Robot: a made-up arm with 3 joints. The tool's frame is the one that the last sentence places.
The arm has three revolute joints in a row. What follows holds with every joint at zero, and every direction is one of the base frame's.
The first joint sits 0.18 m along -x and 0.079 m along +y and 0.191 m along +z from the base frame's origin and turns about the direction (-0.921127, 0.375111, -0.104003).
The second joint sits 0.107 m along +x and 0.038 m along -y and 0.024 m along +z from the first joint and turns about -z.
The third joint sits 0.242 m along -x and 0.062 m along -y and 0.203 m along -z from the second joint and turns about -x.
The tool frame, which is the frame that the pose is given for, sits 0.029 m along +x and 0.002 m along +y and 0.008 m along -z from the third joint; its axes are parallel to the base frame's.
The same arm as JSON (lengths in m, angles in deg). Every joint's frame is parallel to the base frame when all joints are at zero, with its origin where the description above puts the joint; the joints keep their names.
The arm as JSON. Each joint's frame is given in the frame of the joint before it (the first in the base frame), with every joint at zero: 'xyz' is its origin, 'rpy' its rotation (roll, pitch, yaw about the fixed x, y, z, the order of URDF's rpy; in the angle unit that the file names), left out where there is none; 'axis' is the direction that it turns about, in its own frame. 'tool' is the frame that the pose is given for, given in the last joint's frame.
{
  "units": {
    "length": "m",
    "angle": "deg"
  },
  "joints": [
    {
      "name": "joint 1",
      "type": "revolute",
      "origin": {
        "xyz": [
          -0.18,
          0.079,
          0.191
        ]
      },
      "axis": [
        -0.921127,
        0.375111,
        -0.104003
      ]
    },
    {
      "name": "joint 2",
      "type": "revolute",
      "origin": {
        "xyz": [
          0.107,
          -0.038,
          0.024
        ]
      },
      "axis": [
        0.0,
        0.0,
        -1.0
      ]
    },
    {
      "name": "joint 3",
      "type": "revolute",
      "origin": {
        "xyz": [
          -0.242,
          -0.062,
          -0.203
        ]
      },
      "axis": [
        -1.0,
        0.0,
        0.0
      ]
    }
  ],
  "tool": {
    "origin": {
      "xyz": [
        0.029,
        0.002,
        -0.008
      ]
    }
  }
}

